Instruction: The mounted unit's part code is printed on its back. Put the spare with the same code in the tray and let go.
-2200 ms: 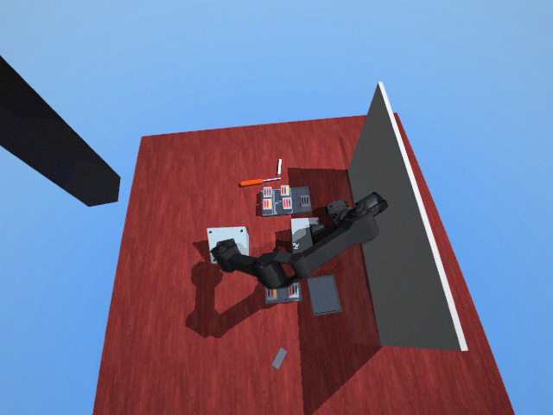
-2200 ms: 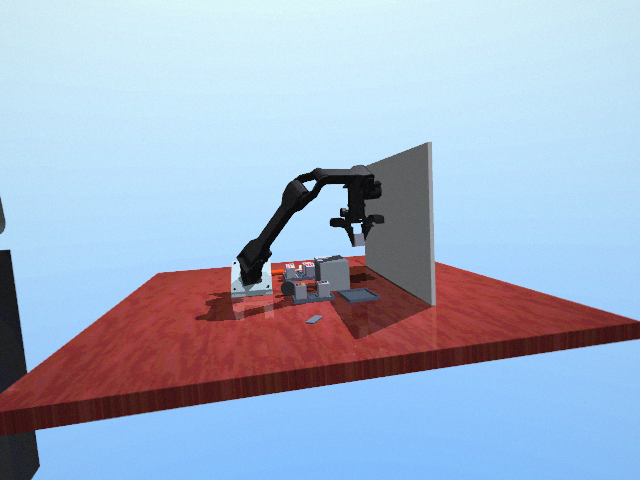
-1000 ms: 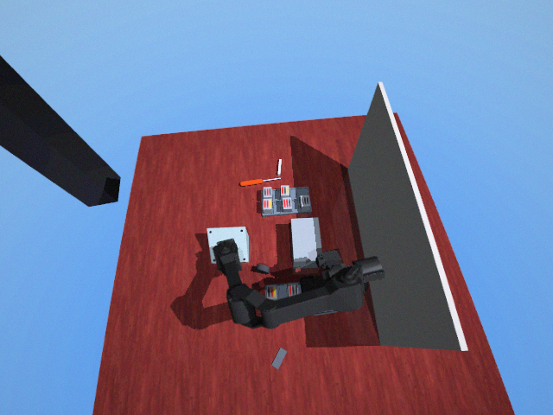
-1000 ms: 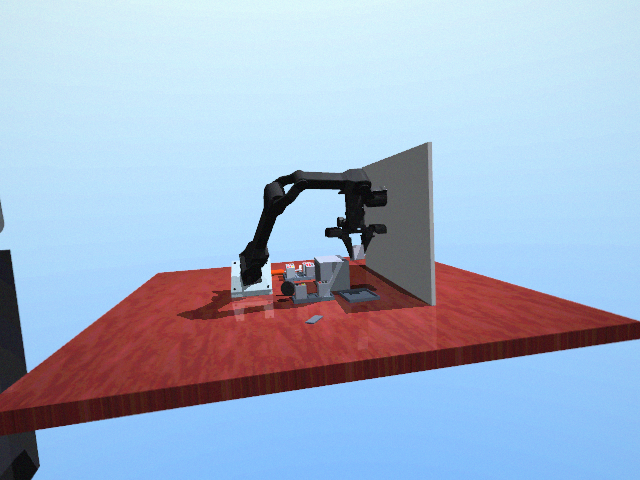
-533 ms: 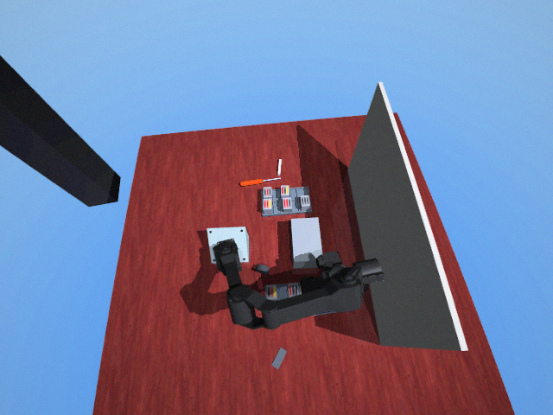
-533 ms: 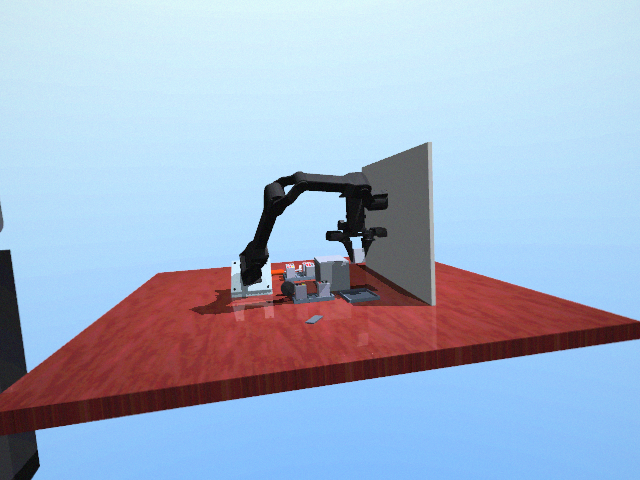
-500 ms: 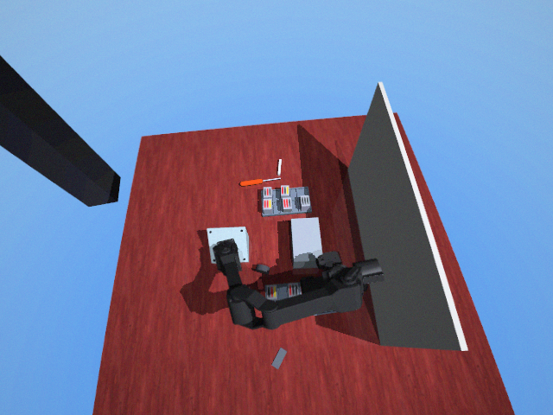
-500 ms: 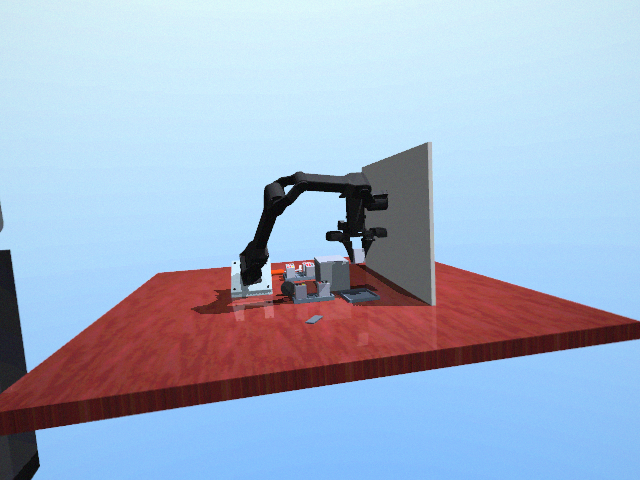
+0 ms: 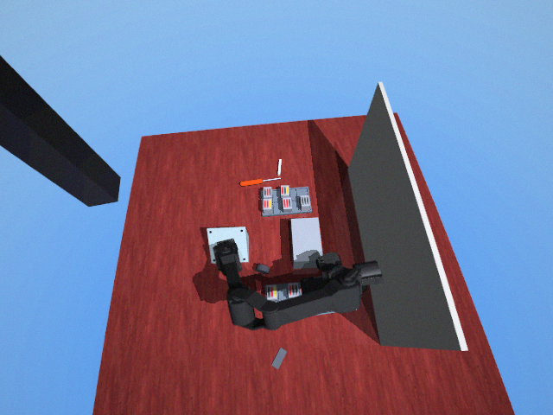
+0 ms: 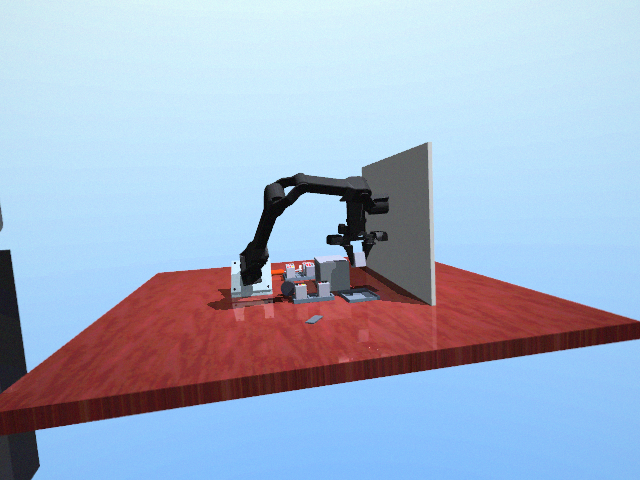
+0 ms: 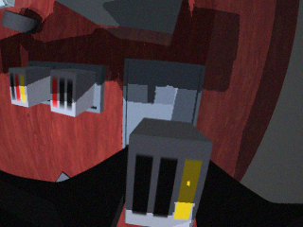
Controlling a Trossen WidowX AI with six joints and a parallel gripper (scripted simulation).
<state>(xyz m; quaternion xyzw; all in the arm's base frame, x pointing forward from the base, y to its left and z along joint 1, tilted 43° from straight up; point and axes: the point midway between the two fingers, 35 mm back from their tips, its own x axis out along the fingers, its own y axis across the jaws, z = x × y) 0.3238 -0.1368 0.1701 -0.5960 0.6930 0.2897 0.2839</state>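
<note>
The flat grey tray is 1 cm behind my gripper tip and 10 cm below it. Also, from my gripper tip: grey rack 7 cm behind, 39 cm to the left, 9 cm below; then grey mounted unit 3 cm behind, 19 cm to the left, 5 cm below; then tall grey panel 19 cm ahead, 15 cm to the left, 12 cm above.
</note>
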